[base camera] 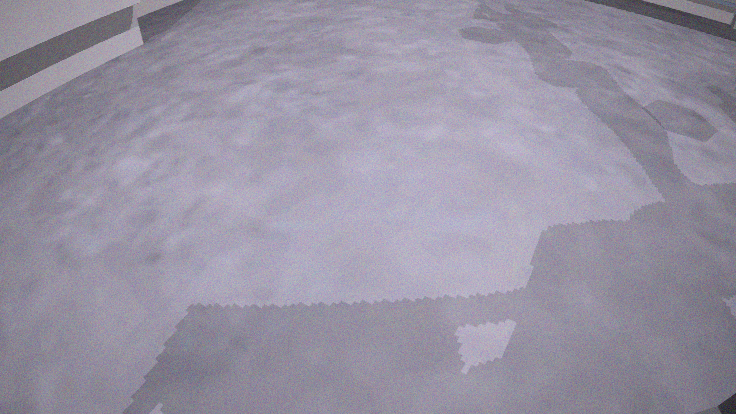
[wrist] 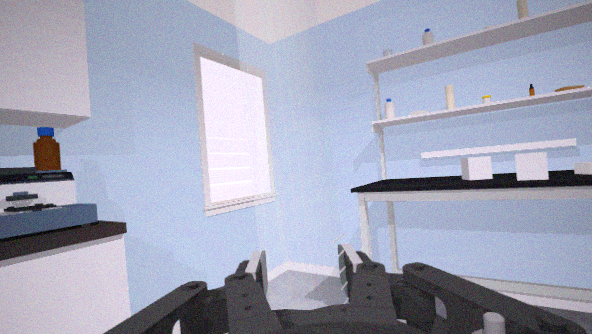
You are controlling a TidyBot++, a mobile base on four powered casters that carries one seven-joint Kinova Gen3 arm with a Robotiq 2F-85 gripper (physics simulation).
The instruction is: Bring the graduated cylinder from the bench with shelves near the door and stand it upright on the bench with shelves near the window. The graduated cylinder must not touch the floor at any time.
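Places are measured from the arm's base along level axes (x down, y right, z back), in millimetres.
Where they show: gripper, fingertip midpoint: (wrist: 302,263).
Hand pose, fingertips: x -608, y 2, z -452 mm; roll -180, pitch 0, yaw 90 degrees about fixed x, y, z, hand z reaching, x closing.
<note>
Each offset is from my fingertips to the top centre of the thing. "spot": to the spot under its first point.
My gripper (wrist: 302,263) is shut on the graduated cylinder {dx -143, dy +0, dz +20 mm} (wrist: 306,292), a clear, faint upright column between the fingers in the wrist view. Its white marks show beside the right finger, and its lower end is hidden by the gripper. A bench with shelves (wrist: 367,191) stands at the right of the wrist view, apart from the gripper. It has a black top and two shelves above it. A window (wrist: 232,135) is in the wall to its left. The gripper and the cylinder do not show in the base camera view.
White boxes {dx -40, dy +1103, dz -1445 mm} (wrist: 476,168) {dx -40, dy +1206, dz -1174 mm} (wrist: 531,166) stand on the bench top. Bottles and jars stand on its shelves. A dark-topped white cabinet (wrist: 60,285) with equipment and a brown bottle {spot: dx -201, dy -990, dz -979 mm} (wrist: 47,154) is at the left. White furniture (base camera: 66,66) edges the floor at the base view's top left.
</note>
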